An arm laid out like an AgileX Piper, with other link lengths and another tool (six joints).
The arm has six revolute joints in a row. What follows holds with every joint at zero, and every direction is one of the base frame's.
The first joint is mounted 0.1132 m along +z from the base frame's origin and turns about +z.
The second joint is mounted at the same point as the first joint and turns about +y.
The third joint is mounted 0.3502 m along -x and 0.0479 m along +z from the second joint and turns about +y.
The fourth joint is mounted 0.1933 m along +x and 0.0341 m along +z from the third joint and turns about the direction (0.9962, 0, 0.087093).
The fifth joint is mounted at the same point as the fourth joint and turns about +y.
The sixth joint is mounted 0.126 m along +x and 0.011 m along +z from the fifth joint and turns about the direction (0.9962, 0, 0.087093).
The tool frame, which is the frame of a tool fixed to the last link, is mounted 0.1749 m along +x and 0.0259 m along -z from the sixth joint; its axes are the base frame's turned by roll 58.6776, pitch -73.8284 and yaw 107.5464 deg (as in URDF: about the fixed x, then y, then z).
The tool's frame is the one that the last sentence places.
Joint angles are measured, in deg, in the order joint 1, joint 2, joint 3, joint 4, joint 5, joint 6. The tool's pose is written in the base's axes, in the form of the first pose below.
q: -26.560 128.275 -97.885 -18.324 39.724 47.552
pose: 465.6 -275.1 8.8 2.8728 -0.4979 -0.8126
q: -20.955 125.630 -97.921 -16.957 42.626 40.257
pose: 477.5 -226.0 27.8 2.8212 -0.4835 -0.6021
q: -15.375 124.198 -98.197 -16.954 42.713 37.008
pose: 498.7 -181.1 42.2 2.7972 -0.5055 -0.4442
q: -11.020 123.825 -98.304 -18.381 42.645 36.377
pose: 511.4 -148.8 47.3 2.7666 -0.5171 -0.3345
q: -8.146 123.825 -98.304 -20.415 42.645 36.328
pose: 517.8 -130.9 49.1 2.7282 -0.5211 -0.2521
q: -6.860 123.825 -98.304 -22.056 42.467 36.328
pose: 521.3 -125.5 51.0 2.6981 -0.5266 -0.2035
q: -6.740 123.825 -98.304 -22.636 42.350 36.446
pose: 522.1 -126.4 51.7 2.6888 -0.5296 -0.1942
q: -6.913 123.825 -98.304 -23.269 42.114 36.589
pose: 522.9 -130.1 52.8 2.6792 -0.5347 -0.1891
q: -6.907 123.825 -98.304 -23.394 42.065 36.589
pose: 523.2 -130.5 53.0 2.6771 -0.5356 -0.1868
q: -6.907 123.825 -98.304 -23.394 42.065 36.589
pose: 523.2 -130.5 53.0 2.6771 -0.5356 -0.1868
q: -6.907 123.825 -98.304 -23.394 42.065 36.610
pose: 523.2 -130.5 53.0 2.6773 -0.5357 -0.1872
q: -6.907 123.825 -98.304 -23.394 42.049 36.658
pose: 523.3 -130.5 53.0 2.6778 -0.5361 -0.1880
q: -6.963 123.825 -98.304 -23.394 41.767 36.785
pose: 524.6 -130.7 53.5 2.6803 -0.5411 -0.1903
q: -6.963 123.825 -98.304 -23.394 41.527 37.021
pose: 525.8 -130.3 53.9 2.6837 -0.5458 -0.1939
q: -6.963 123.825 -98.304 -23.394 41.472 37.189
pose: 526.2 -130.2 54.0 2.6857 -0.5474 -0.1971
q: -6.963 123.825 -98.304 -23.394 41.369 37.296
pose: 526.7 -130.0 54.1 2.6872 -0.5494 -0.1987
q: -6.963 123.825 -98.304 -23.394 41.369 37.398
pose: 526.8 -130.0 54.1 2.6883 -0.5498 -0.2008
